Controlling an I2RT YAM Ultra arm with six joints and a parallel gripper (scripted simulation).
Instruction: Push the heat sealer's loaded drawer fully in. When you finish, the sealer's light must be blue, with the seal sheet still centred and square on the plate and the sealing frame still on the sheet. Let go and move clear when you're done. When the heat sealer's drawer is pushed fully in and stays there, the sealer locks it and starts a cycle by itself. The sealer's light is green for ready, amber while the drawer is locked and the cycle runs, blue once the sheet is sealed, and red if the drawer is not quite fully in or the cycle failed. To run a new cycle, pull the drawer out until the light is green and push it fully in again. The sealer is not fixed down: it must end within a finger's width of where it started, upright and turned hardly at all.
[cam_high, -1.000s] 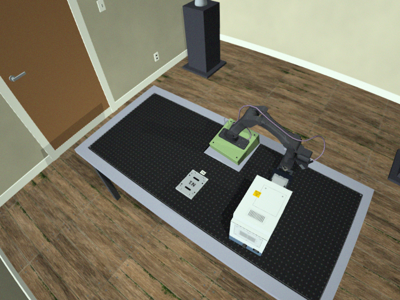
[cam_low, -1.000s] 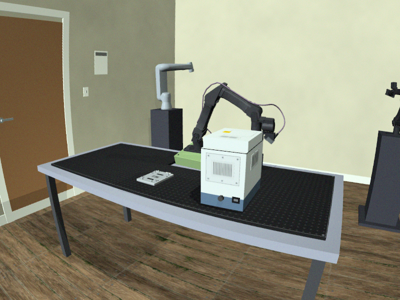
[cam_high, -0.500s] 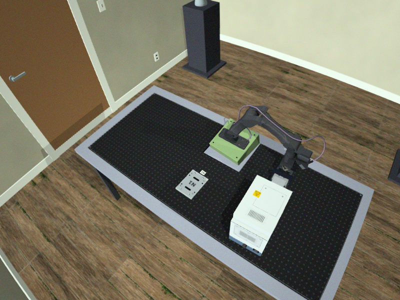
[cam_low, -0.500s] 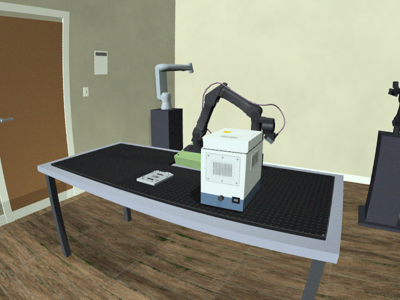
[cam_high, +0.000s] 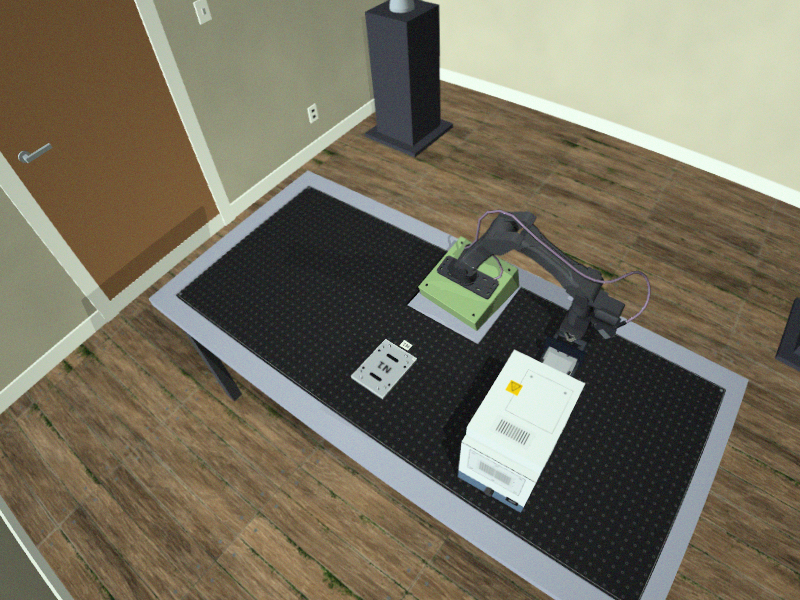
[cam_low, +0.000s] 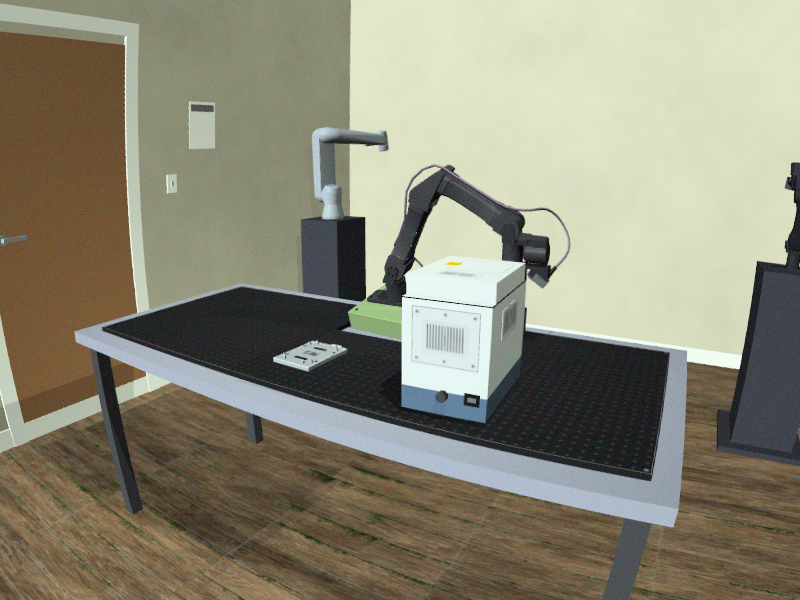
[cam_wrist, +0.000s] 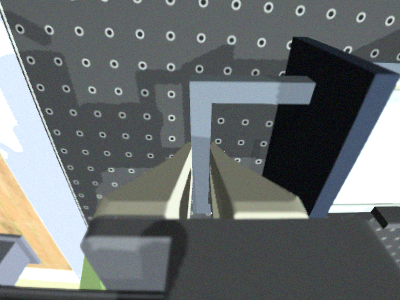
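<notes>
Now: the sealer drawer 120 mm ahead of my hand, 10 mm to the left of it and 10 mm below it.
</notes>
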